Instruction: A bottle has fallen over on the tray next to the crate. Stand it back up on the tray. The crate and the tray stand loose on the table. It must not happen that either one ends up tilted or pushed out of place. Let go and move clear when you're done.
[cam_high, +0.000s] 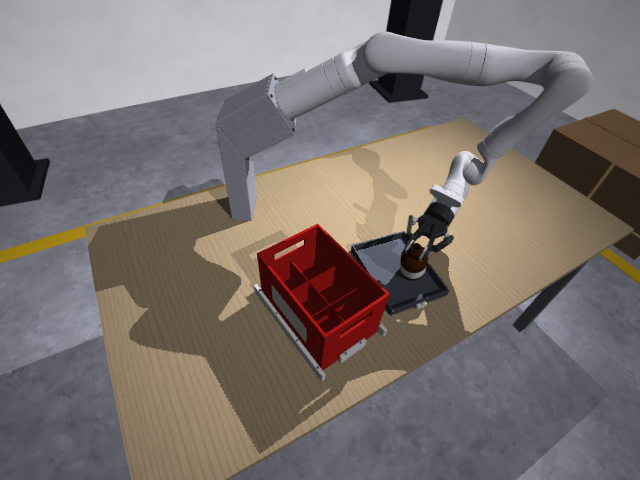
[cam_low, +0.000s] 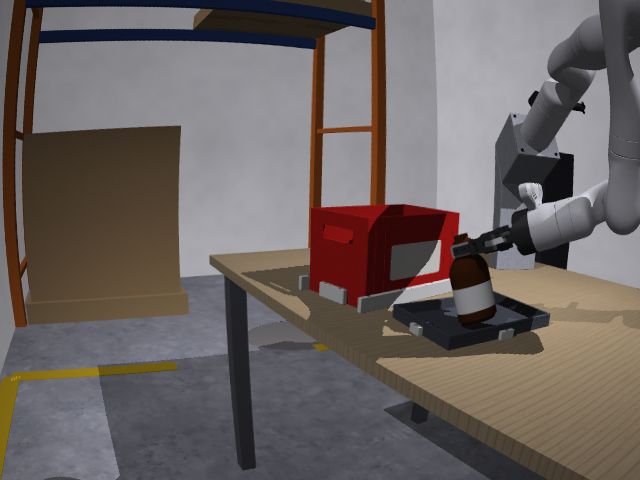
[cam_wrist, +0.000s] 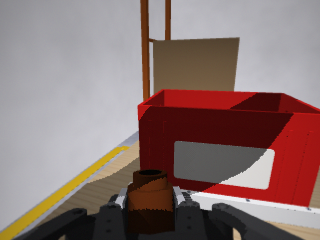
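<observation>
The brown bottle lies 1 cm behind my hand, 1 cm to the left of it and 5 cm below it. Round my hand: dark grey tray (4 cm behind, 13 cm below); red crate (2 cm ahead, 28 cm to the right, 6 cm below).
</observation>
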